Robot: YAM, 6 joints.
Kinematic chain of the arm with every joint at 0, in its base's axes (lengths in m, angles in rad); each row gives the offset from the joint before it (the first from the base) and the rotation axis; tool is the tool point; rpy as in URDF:
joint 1: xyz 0 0 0.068 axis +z
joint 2: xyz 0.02 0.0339 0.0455 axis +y
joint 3: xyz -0.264 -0.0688 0 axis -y
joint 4: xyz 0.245 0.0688 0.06 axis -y
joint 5: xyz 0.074 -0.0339 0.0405 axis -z
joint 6: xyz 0.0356 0 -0.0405 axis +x
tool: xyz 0 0 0 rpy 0 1.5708 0
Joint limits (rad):
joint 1: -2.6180..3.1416
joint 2: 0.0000..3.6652
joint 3: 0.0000..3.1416
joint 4: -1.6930..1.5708
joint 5: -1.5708..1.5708
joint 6: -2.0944..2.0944
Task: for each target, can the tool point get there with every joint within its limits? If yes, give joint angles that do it. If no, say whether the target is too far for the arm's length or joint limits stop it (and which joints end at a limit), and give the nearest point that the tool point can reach.
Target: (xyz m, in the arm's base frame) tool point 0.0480 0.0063 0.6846
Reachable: yes | joints -0.3975 1.2515 2.4479 -0.4145 -0.7539 0.7842
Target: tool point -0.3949 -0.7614 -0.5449
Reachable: no: too far | nearest point -0.2405 -0.4637 -0.2551 | short by 0.443 m
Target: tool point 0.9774 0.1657 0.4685
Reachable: no: too far | nearest point 0.5993 0.1016 0.3283 | short by 0.408 m
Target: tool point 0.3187 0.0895 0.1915
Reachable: yes | joints 0.1890 1.6349 0.8878 0.0309 -0.9058 0.6566
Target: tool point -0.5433 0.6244 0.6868
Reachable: no: too far | nearest point -0.3481 0.4001 0.4757 | short by 0.365 m
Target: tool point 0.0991 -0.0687 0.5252
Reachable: yes | joints -0.3345 0.9418 1.1671 1.0480 1.1397 0.5357
